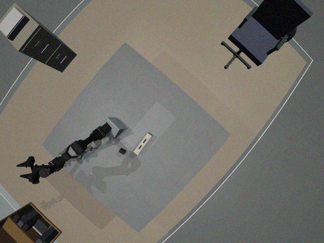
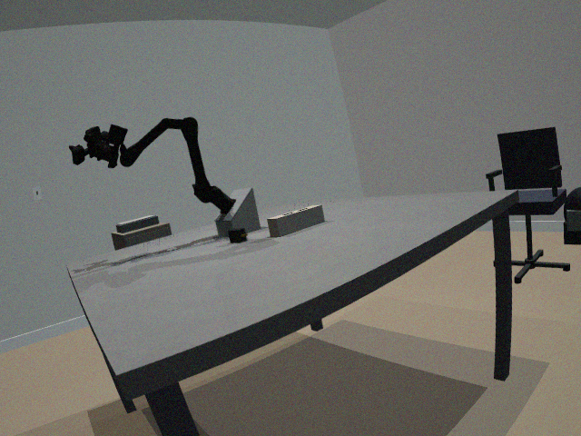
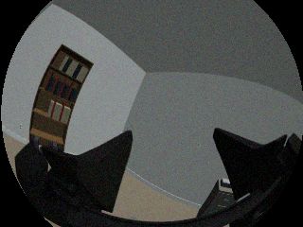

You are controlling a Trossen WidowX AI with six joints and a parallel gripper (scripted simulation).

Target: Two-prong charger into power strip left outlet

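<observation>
The two-prong charger is 36 cm ahead of my gripper tip, 46 cm to the left of it and 45 cm below it.
</observation>
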